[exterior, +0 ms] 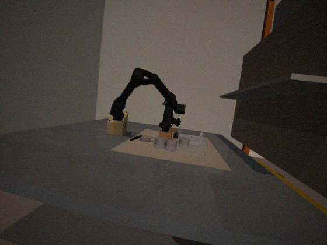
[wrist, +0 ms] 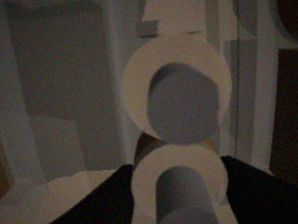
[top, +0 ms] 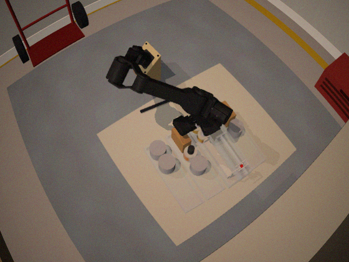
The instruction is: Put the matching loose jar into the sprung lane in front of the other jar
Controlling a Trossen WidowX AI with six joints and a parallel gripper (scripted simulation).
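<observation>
My gripper tip is 60 mm short of the cream mat, 30 mm above it and 10 mm to the left of it. Also, from my gripper tip: black bar (180 mm behind, 60 mm to the right, 30 mm below); white pusher (150 mm ahead, 20 mm to the left, 20 mm above); clear pusher lane (140 mm ahead, 10 mm to the left, 10 mm below).
</observation>
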